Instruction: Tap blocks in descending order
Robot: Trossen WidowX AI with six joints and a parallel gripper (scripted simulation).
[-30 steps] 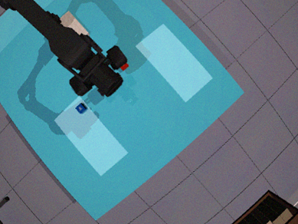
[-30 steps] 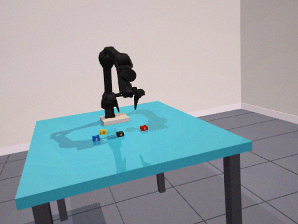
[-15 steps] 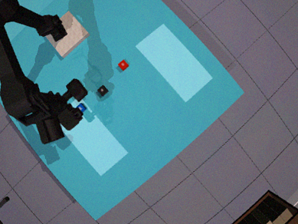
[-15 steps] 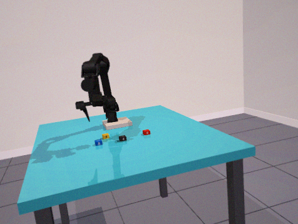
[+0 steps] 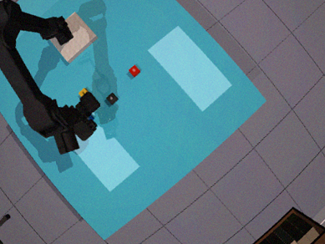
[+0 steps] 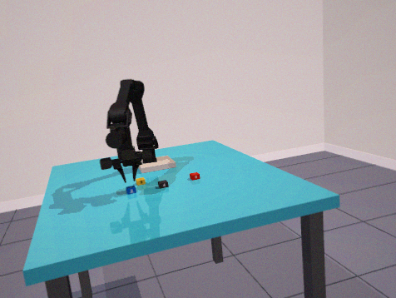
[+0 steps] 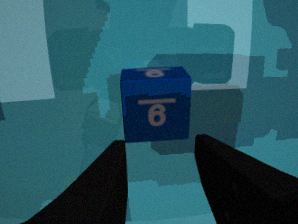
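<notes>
Now: gripper tip 10 mm short of the blue block and 30 mm above it. From my gripper tip the other things lie so: red block 60 mm behind, 250 mm to the left, 30 mm below; then black block 10 mm behind, 120 mm to the left, 30 mm below; then yellow block 90 mm behind, 30 mm to the left, 30 mm below.
</notes>
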